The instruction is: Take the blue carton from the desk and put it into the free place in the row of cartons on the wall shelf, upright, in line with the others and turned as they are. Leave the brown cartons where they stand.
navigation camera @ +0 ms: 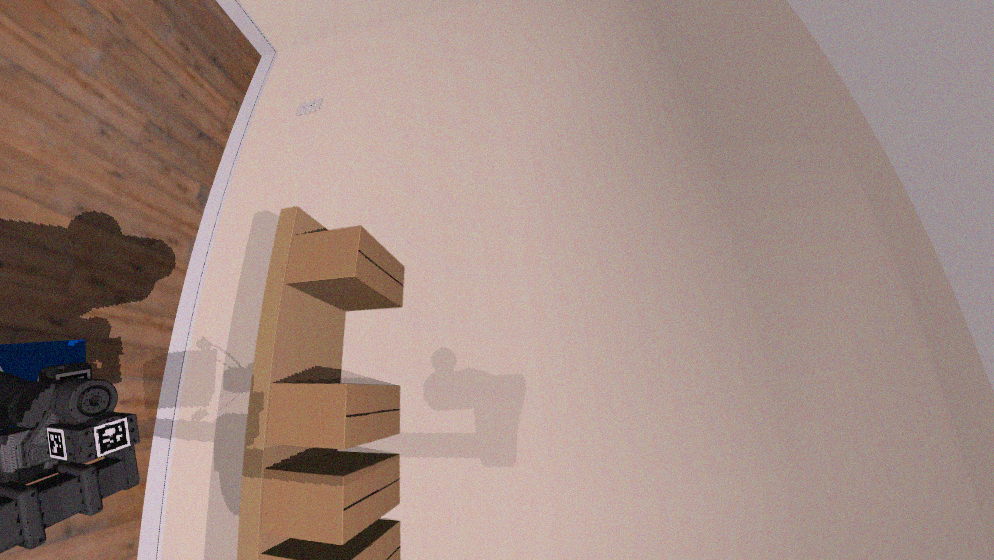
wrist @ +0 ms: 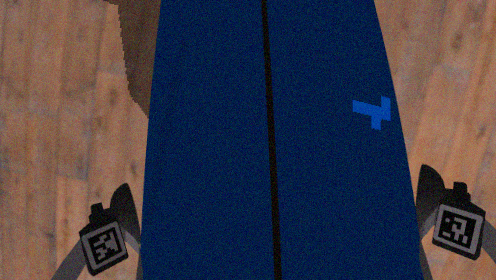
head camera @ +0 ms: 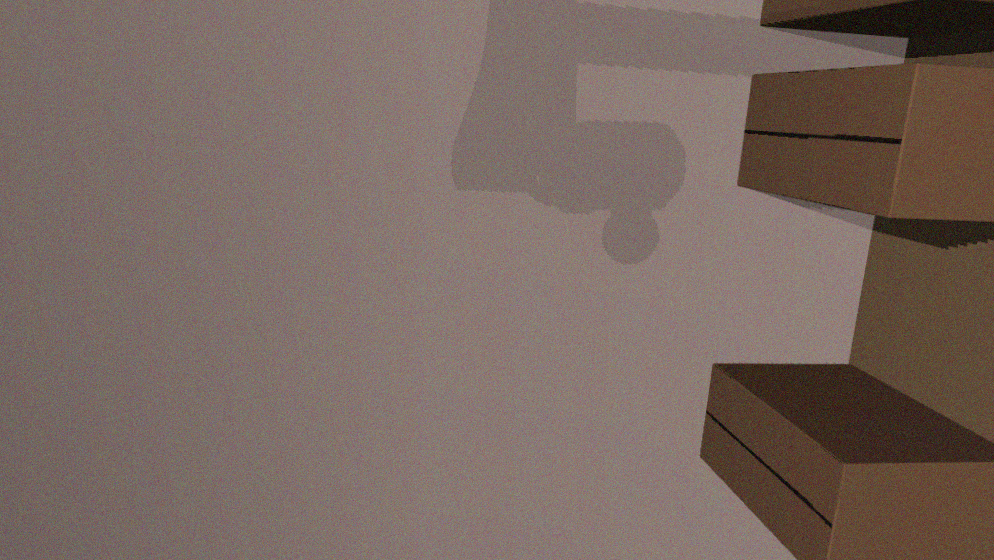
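Frame: origin at the robot's base, x ahead, y left, z up, level; metres.
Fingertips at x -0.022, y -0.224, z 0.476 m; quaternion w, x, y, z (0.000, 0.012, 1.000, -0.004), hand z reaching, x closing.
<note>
Offsets run from my fingertips to a thing's middle. "spot": to the spot under its first point. Level surfaces: height alone.
The blue carton @[0.002 m back, 0.022 m right, 0.040 m down] (wrist: 215, 140) (navigation camera: 38, 358) fills the middle of the wrist view, mostly in shadow, with a black line along its face. My gripper (wrist: 272, 197) is shut on it, one finger at each side. In the navigation view the carton shows at the left edge, partly hidden behind the wrist, apart from the shelf. The wall shelf (head camera: 932, 313) (navigation camera: 269, 313) shows sideways. Its free place lies between an end brown carton @[0.155 m ahead, 0.568 m right, 0.320 m up] (head camera: 772, 445) (navigation camera: 325, 257) and the neighbouring brown carton @[0.162 m back, 0.473 m right, 0.320 m up] (head camera: 827, 104) (navigation camera: 306, 416). The desk does not show.
More brown cartons stand farther along the row, one @[0.322 m back, 0.424 m right, 0.320 m up] (head camera: 834, 10) (navigation camera: 302, 504) beside the neighbour and another @[spot: 0.431 m back, 0.408 m right, 0.410 m up] (navigation camera: 379, 542) at the navigation view's bottom edge. The wall (head camera: 278, 313) (navigation camera: 591, 243) is behind them, with robot shadows on it. Wooden floor @[0.476 m down] (navigation camera: 125, 104) (wrist: 50, 125) lies below.
</note>
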